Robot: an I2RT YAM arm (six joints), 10 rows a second.
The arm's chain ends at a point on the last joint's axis. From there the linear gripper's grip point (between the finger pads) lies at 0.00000 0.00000 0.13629 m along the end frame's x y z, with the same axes.
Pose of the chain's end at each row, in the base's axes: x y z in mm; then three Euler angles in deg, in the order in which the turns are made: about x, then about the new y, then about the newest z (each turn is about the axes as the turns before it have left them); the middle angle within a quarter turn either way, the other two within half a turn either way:
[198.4 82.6 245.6 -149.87 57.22 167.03]
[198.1 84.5 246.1 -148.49 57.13 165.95]
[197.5 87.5 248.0 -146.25 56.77 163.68]
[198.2 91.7 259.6 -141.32 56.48 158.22]
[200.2 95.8 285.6 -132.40 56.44 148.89]
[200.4 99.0 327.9 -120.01 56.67 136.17]
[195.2 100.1 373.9 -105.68 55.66 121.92]
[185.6 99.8 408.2 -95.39 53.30 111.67]
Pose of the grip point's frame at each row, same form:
[313.0 119.6 181.8 -149.87 57.22 167.03]
[312.6 123.2 183.0 -148.49 57.13 165.95]
[311.5 129.0 185.9 -146.25 56.77 163.68]
[311.8 138.7 200.8 -141.32 56.48 158.22]
[313.8 151.4 234.8 -132.40 56.44 148.89]
[314.3 163.8 290.4 -120.01 56.67 136.17]
[307.7 174.1 353.1 -105.68 55.66 121.92]
[294.9 180.9 400.5 -95.39 53.30 111.67]

